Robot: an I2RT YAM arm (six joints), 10 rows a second.
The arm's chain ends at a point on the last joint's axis. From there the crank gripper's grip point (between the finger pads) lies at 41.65 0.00 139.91 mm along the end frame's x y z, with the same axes.
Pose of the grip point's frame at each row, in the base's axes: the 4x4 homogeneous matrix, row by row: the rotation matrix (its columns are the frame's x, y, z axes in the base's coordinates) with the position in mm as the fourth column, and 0 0 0 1 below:
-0.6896 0.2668 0.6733 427.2; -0.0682 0.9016 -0.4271 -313.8; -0.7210 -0.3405 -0.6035 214.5; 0 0 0 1
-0.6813 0.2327 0.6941 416.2; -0.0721 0.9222 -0.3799 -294.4; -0.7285 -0.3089 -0.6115 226.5; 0 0 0 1
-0.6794 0.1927 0.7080 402.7; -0.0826 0.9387 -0.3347 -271.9; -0.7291 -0.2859 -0.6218 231.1; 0 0 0 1
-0.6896 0.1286 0.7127 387.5; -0.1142 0.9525 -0.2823 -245.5; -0.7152 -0.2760 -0.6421 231.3; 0 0 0 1
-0.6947 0.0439 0.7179 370.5; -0.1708 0.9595 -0.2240 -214.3; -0.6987 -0.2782 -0.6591 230.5; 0 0 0 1
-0.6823 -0.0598 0.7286 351.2; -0.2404 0.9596 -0.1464 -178.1; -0.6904 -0.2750 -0.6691 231.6; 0 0 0 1
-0.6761 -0.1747 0.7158 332.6; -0.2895 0.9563 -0.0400 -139.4; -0.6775 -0.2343 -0.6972 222.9; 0 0 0 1
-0.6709 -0.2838 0.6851 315.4; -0.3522 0.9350 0.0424 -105.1; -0.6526 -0.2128 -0.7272 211.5; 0 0 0 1
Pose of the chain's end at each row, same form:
-0.6896 0.2668 0.6733 361.7; -0.0682 0.9016 -0.4271 -251.2; -0.7210 -0.3405 -0.6035 329.0; 0 0 0 1
-0.6813 0.2327 0.6941 347.5; -0.0721 0.9222 -0.3799 -238.2; -0.7285 -0.3089 -0.6115 342.4; 0 0 0 1
-0.6794 0.1927 0.7080 331.9; -0.0826 0.9387 -0.3347 -221.6; -0.7291 -0.2859 -0.6218 348.5; 0 0 0 1
-0.6896 0.1286 0.7127 316.5; -0.1142 0.9525 -0.2823 -201.2; -0.7152 -0.2760 -0.6421 350.9; 0 0 0 1
-0.6947 0.0439 0.7179 299.0; -0.1708 0.9595 -0.2240 -175.8; -0.6987 -0.2782 -0.6591 351.8; 0 0 0 1
-0.6823 -0.0598 0.7286 277.7; -0.2404 0.9596 -0.1464 -147.6; -0.6904 -0.2750 -0.6691 354.0; 0 0 0 1
-0.6761 -0.1747 0.7158 260.6; -0.2895 0.9563 -0.0400 -121.7; -0.6775 -0.2343 -0.6972 348.7; 0 0 0 1
-0.6709 -0.2838 0.6851 247.5; -0.3522 0.9350 0.0424 -96.4; -0.6526 -0.2128 -0.7272 340.4; 0 0 0 1

